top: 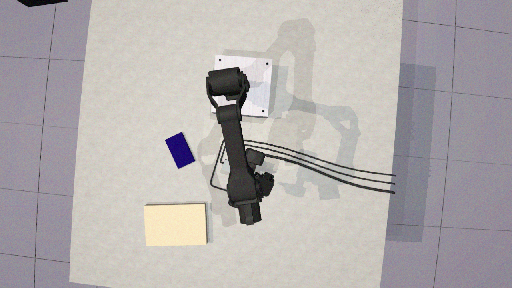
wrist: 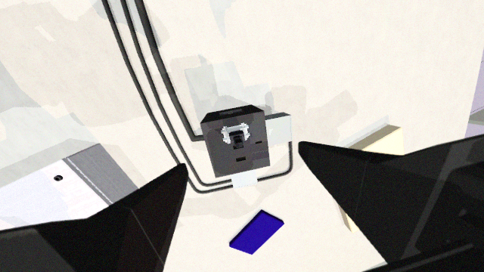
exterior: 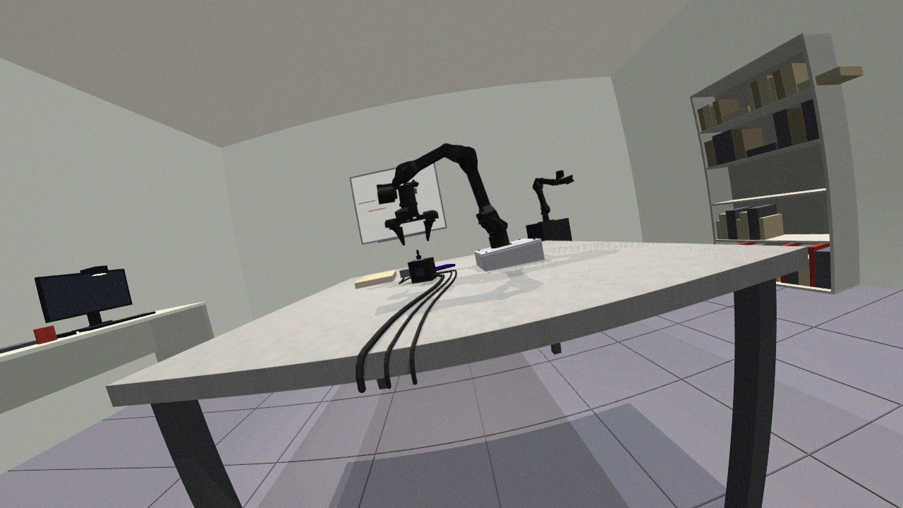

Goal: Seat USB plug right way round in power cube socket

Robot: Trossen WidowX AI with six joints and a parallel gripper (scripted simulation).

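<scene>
Now: the USB plug 50 mm below my gripper tip. Also, from my gripper tip: USB socket (70 mm below); flat blue object (270 mm to the right, 130 mm below, 110 mm behind); pad (310 mm to the right, 190 mm ahead, 120 mm below).
</scene>
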